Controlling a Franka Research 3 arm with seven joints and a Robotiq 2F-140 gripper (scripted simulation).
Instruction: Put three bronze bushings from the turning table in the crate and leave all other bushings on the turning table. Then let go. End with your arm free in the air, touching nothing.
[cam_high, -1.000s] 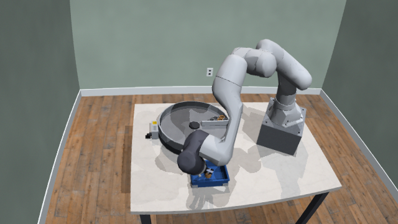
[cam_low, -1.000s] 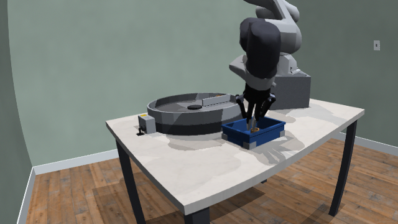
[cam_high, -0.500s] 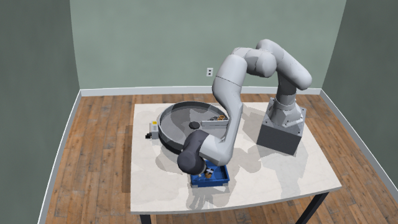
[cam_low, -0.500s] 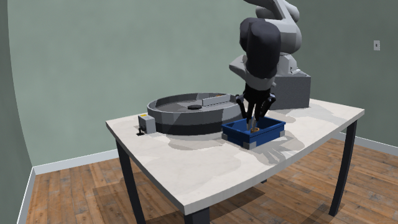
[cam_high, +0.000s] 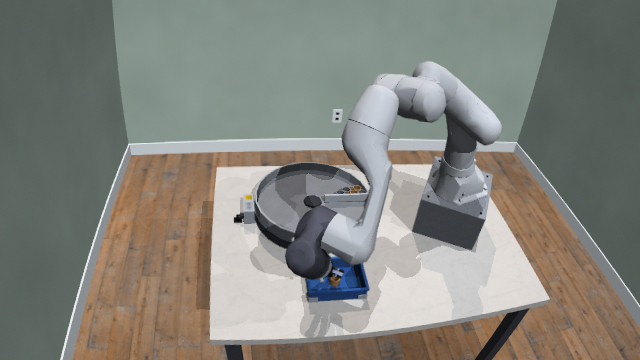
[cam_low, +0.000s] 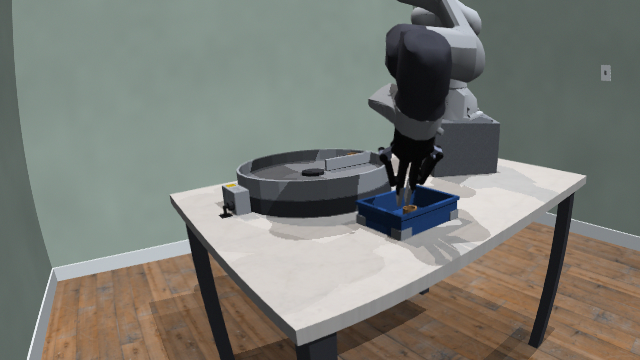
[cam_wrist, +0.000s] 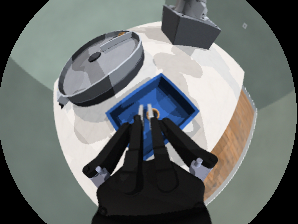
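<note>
Right now my hand is 2 cm past the blue crate and 4 cm above it.
</note>
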